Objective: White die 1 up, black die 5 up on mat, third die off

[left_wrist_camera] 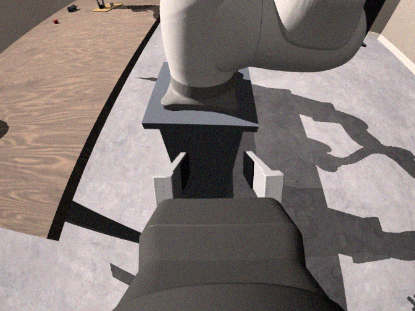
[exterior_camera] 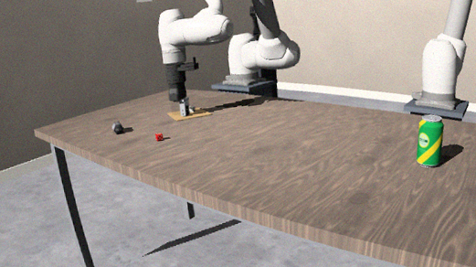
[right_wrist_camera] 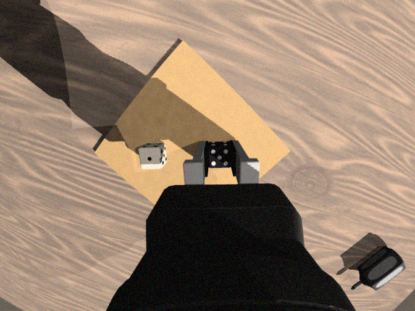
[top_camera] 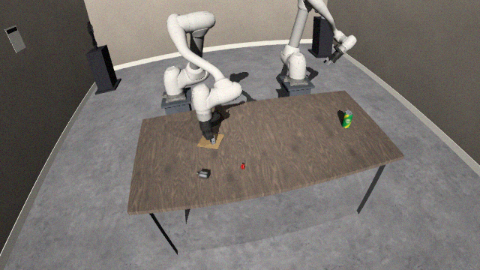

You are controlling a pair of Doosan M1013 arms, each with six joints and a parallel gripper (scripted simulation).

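My right hand is 1 cm above the black die. The rest, counted from my right hand: tan mat: 3 cm behind, 2 cm below, 1 cm to the right; then white die: 6 cm behind, 2 cm to the right, 1 cm below; then red die: 25 cm ahead, 15 cm to the left, 1 cm below.
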